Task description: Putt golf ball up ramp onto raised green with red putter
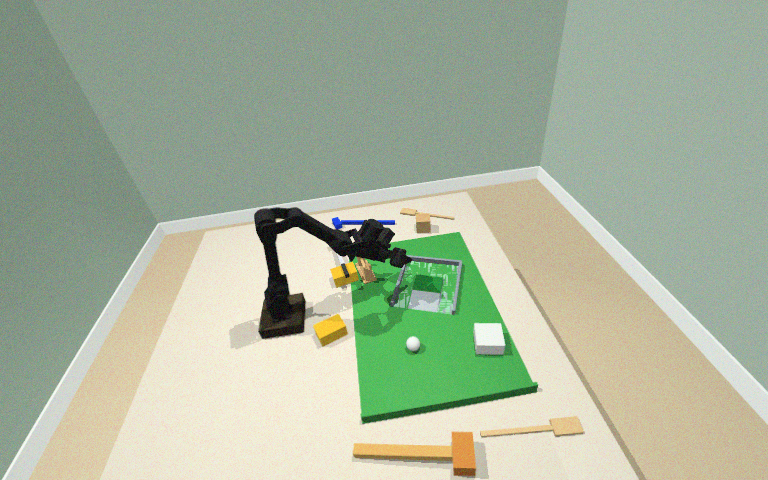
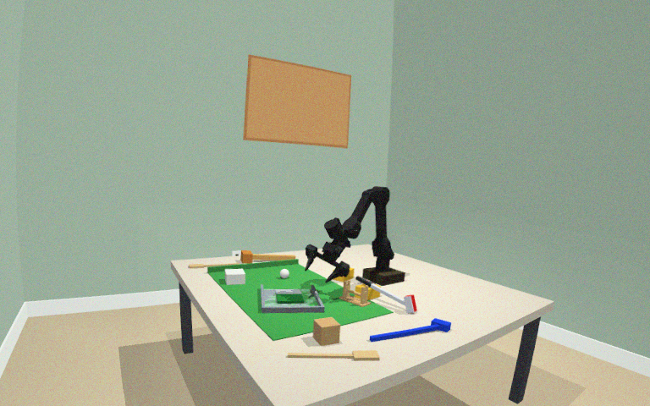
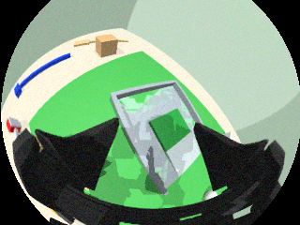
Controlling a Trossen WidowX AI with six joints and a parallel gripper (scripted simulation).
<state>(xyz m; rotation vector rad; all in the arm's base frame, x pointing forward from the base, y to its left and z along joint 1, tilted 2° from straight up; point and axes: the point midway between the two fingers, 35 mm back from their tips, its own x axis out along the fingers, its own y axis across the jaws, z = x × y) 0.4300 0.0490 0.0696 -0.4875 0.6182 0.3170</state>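
Now: gripper tip 210 mm past the red putter, 170 mm to the right of it and 60 mm above it. The rest, counted from my gripper tip: green mat (20 mm ahead, 150 mm to the right, 100 mm below); then white golf ball (70 mm behind, 300 mm to the right, 80 mm below); then wooden stand (130 mm behind, 90 mm to the left, 70 mm below).
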